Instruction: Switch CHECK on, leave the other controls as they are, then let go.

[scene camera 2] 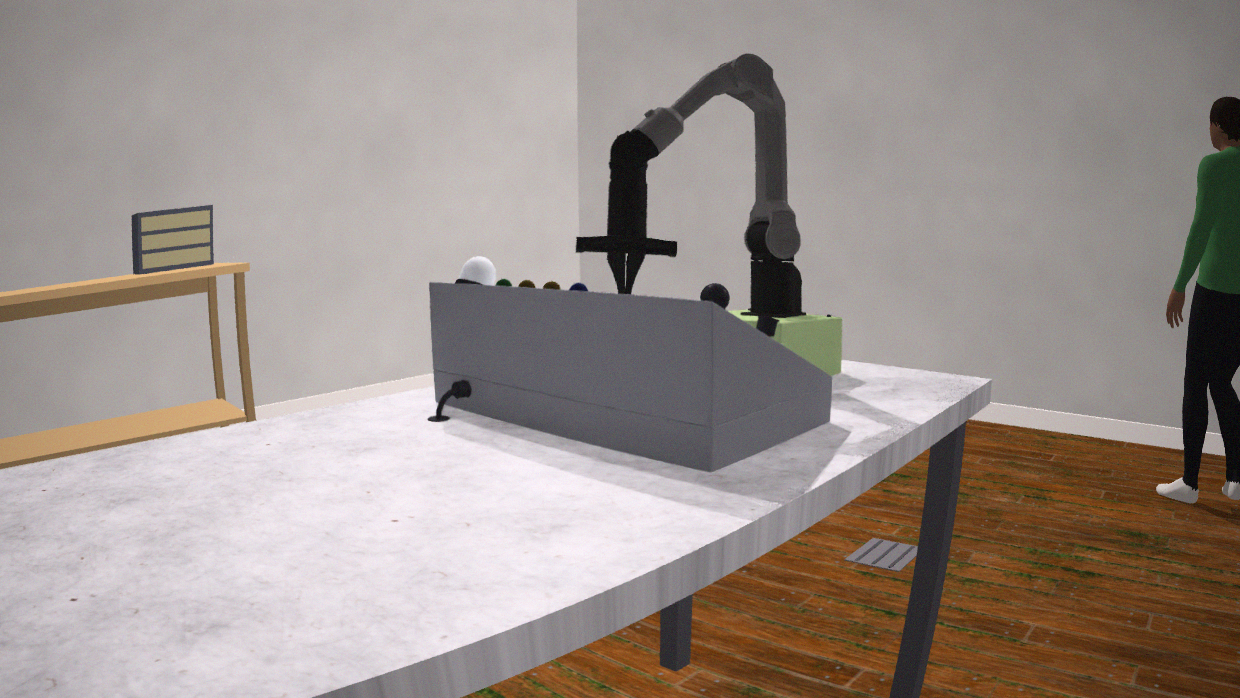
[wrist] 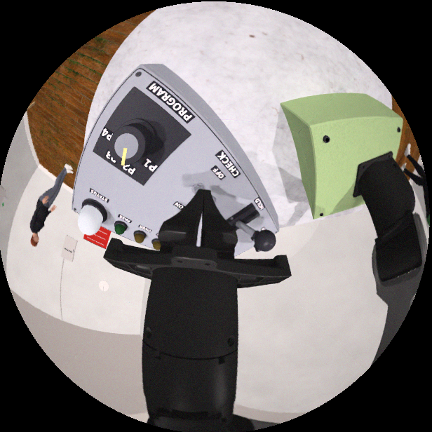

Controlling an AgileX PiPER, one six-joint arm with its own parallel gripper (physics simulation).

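The grey control panel [scene camera 2: 572, 364] [wrist: 145, 202] stands on the table. In the wrist view the CHECK switch [wrist: 198, 187] shows as a small metallic part between the OFF and ON labels; my fingertips hide much of it, and its lever position cannot be told. My gripper [scene camera 2: 623, 289] [wrist: 203, 196] points down, with its fingertips together at the switch. I see no object between them, and contact with the switch is unclear. The PROGRAM knob [wrist: 126, 145] has its yellow pointer near P2 and P3. The black ball lever [scene camera 2: 714, 295] [wrist: 264, 240] is right of my fingers in the wrist view.
The white STATUS dome [scene camera 2: 478, 271] [wrist: 92, 218] and small lamps, including a green one [wrist: 121, 227], line the panel's high edge. The green base block [scene camera 2: 811, 342] [wrist: 350, 155] carries the arm. A black cable [scene camera 2: 444, 400] leaves the panel's back. A person in green [scene camera 2: 1219, 225] stands beyond the table.
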